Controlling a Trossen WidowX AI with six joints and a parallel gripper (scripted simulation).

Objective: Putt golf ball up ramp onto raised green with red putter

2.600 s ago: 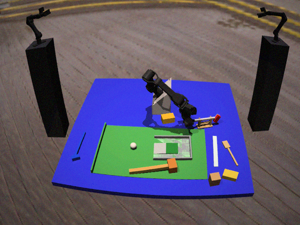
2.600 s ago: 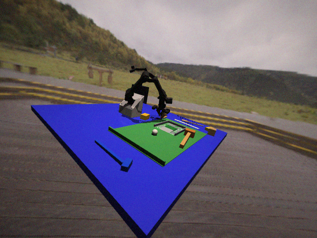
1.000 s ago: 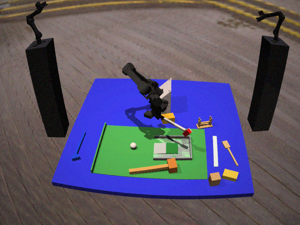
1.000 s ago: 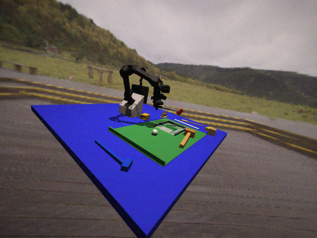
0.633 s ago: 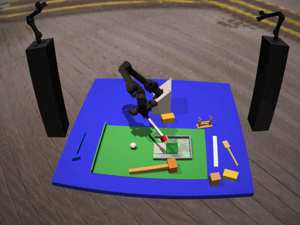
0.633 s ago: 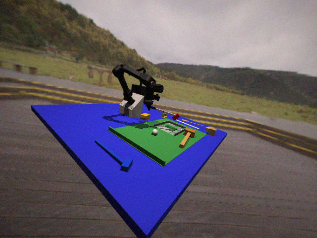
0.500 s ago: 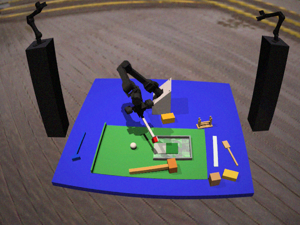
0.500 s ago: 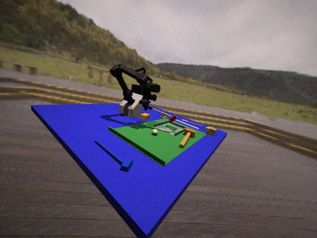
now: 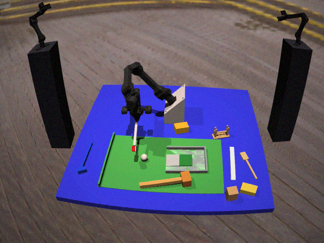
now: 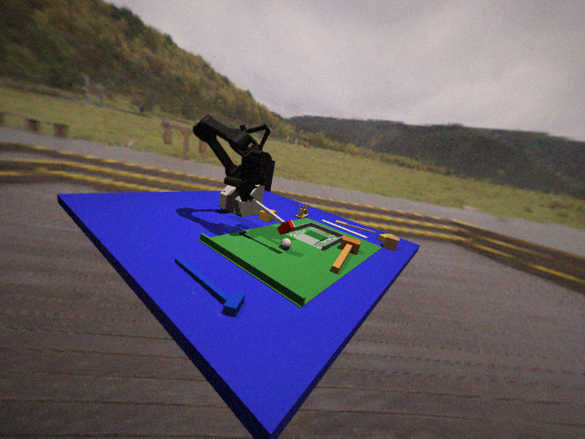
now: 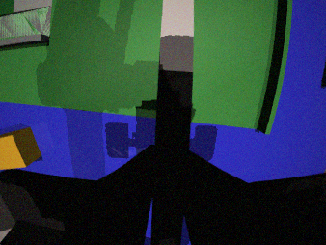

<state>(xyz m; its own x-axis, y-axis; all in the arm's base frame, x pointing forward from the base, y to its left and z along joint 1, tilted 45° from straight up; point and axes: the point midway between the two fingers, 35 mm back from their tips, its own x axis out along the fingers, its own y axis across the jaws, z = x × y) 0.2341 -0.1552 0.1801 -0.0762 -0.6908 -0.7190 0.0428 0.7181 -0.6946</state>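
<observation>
Right now my gripper tip is 120 mm short of the red putter. From my gripper tip the other things lie so: blue putter: 340 mm to the right, 210 mm ahead, 130 mm below; yellow block: 290 mm to the left, 120 mm below, 70 mm behind; white golf ball: 210 mm ahead, 120 mm below, 40 mm to the left.
</observation>
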